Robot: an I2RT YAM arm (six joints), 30 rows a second.
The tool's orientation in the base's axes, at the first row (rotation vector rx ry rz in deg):
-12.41, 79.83, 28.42
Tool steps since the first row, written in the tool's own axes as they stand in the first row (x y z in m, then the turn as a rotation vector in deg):
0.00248, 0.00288, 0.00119, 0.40, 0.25, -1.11
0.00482, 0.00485, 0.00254, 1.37, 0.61, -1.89
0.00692, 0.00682, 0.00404, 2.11, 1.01, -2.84
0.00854, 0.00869, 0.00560, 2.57, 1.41, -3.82
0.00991, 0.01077, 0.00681, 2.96, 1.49, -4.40
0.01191, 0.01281, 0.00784, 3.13, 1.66, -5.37
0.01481, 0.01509, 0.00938, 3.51, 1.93, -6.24
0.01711, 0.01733, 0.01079, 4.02, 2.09, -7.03
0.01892, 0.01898, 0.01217, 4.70, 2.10, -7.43
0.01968, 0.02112, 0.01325, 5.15, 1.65, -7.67
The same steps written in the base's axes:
-0.00002, 0.00355, -0.00180, -1.06, -0.18, -0.55
0.00050, 0.00635, -0.00356, -1.82, 0.01, -1.58
0.00113, 0.00916, -0.00506, -2.77, 0.10, -2.42
0.00181, 0.01181, -0.00609, -3.78, 0.13, -2.98
0.00206, 0.01444, -0.00692, -4.29, 0.03, -3.45
0.00224, 0.01709, -0.00839, -5.21, -0.21, -3.77
0.00284, 0.02035, -0.01062, -6.07, -0.27, -4.25
0.00328, 0.02340, -0.01230, -6.79, -0.36, -4.87
0.00393, 0.02582, -0.01358, -7.08, -0.38, -5.60
0.00398, 0.02832, -0.01383, -7.05, -0.79, -6.15

